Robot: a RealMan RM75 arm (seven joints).
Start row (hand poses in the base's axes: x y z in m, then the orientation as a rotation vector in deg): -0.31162, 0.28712, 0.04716, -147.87, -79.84, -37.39
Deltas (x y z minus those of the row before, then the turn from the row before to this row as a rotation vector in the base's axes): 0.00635, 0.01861, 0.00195, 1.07, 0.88, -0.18; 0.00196, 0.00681, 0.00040, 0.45, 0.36, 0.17; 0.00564, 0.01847, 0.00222, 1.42, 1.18, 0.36; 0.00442, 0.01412, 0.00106, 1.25, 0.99, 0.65; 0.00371, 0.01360, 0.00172, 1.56, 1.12, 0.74; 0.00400, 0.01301, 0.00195, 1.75, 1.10, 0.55; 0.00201, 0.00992, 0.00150, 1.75, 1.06, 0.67; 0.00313, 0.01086, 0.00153, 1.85, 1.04, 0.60; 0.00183, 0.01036, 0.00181, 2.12, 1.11, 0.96; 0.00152, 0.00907, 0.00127, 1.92, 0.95, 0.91; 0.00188, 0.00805, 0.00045, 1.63, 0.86, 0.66; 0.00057, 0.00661, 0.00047, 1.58, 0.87, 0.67; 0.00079, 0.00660, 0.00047, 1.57, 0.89, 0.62; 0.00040, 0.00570, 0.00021, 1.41, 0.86, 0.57; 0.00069, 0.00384, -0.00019, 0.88, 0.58, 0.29; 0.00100, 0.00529, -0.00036, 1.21, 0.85, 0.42; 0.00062, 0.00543, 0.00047, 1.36, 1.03, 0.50; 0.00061, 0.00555, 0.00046, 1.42, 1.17, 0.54; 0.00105, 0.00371, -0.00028, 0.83, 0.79, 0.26
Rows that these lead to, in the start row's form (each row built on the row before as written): -0.30527, 0.30573, 0.04911, -147.18, -78.64, -36.77; -0.30331, 0.31254, 0.04951, -146.68, -78.43, -36.48; -0.29767, 0.33101, 0.05173, -145.24, -77.55, -35.56; -0.29325, 0.34513, 0.05279, -143.70, -77.18, -34.76; -0.28954, 0.35873, 0.05451, -141.83, -76.67, -33.94; -0.28554, 0.37174, 0.05646, -139.97, -75.82, -33.29; -0.28353, 0.38166, 0.05796, -138.02, -75.12, -32.67; -0.28040, 0.39252, 0.05949, -136.04, -74.28, -32.15; -0.27857, 0.40288, 0.06130, -133.57, -73.65, -31.57; -0.27705, 0.41195, 0.06257, -131.30, -73.13, -31.10; -0.27517, 0.42000, 0.06302, -129.46, -72.54, -30.68; -0.27460, 0.42661, 0.06349, -127.66, -71.97, -30.22; -0.27381, 0.43321, 0.06396, -125.91, -71.34, -29.75; -0.27341, 0.43891, 0.06417, -124.33, -70.75, -29.25; -0.27272, 0.44275, 0.06398, -123.39, -70.29, -28.92; -0.27172, 0.44804, 0.06362, -122.08, -69.65, -28.40; -0.27110, 0.45347, 0.06409, -120.59, -68.92, -27.72; -0.27049, 0.45902, 0.06455, -119.02, -68.12, -26.90; -0.26944, 0.46273, 0.06427, -118.14, -67.53, -26.34
